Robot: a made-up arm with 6 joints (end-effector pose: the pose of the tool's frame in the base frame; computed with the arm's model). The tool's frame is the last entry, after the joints. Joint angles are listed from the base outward.
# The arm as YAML. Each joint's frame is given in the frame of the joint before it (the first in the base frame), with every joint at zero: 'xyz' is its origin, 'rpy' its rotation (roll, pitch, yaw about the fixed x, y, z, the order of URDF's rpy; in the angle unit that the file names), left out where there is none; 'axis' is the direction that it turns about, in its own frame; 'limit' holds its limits. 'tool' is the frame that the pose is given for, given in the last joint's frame.
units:
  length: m
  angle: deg
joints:
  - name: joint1
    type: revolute
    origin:
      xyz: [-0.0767, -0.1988, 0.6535]
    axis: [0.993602, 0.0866, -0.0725]
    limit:
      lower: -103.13
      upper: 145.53
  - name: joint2
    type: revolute
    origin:
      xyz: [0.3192, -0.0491, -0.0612]
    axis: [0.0, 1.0, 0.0]
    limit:
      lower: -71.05
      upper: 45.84
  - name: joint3
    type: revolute
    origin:
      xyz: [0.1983, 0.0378, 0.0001]
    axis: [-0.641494, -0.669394, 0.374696]
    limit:
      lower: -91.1
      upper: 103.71
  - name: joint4
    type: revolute
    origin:
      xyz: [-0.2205, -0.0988, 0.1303]
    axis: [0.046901, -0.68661, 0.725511]
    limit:
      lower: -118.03
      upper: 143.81
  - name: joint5
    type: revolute
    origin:
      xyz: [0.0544, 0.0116, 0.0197]
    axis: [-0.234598, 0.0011, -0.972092]
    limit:
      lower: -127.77
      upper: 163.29
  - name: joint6
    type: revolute
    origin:
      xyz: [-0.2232, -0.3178, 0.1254]
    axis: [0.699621, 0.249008, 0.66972]
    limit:
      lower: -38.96
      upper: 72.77
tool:
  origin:
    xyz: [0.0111, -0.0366, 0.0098]
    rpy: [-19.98, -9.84, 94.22]
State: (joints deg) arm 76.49 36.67 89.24 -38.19 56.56 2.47
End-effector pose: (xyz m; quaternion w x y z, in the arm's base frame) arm -0.1614 -0.2683 0.5508 0.9317 0.0292 -0.2312 0.2786
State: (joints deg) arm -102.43 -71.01 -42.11 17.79 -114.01 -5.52
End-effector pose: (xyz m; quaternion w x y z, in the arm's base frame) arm 0.2846 0.3159 0.7733 0.5268 -0.1417 -0.3942 -0.7396
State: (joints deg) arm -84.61 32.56 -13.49 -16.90 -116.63 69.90
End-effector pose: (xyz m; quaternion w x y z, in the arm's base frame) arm 0.5733 -0.4202 0.8852 0.1826 0.8242 0.0365 0.5348
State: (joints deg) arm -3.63 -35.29 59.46 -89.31 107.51 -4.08
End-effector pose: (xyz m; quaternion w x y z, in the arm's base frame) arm 0.3502 0.0313 0.7295 0.7374 -0.2291 -0.0189 -0.6352
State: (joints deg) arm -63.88 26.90 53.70 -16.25 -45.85 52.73
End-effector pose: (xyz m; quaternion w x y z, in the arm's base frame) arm 0.4298 -0.1024 1.1308 0.2531 0.2577 0.5049 0.7839
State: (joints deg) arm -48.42 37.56 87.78 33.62 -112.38 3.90
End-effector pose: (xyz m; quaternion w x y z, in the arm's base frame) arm 0.3074 0.0550 0.4757 0.5833 -0.3911 -0.5541 -0.4470
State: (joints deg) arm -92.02 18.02 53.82 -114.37 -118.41 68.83
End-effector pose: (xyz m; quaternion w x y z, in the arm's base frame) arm 0.2408 -0.2046 1.2399 0.4959 0.3891 0.2011 0.7498
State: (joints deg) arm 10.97 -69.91 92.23 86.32 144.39 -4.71
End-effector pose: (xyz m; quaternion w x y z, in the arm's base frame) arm 0.5387 -0.5986 0.3051 0.0752 0.5326 0.8430 0.0021
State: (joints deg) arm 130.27 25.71 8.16 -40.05 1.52 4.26
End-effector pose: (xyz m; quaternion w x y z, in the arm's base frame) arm 0.0880 -0.2663 0.1136 0.2469 0.8530 -0.3441 0.3051
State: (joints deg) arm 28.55 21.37 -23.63 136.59 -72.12 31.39
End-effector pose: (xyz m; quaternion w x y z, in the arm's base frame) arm 0.5229 -0.5637 0.9843 0.6108 0.3225 0.3370 -0.6398
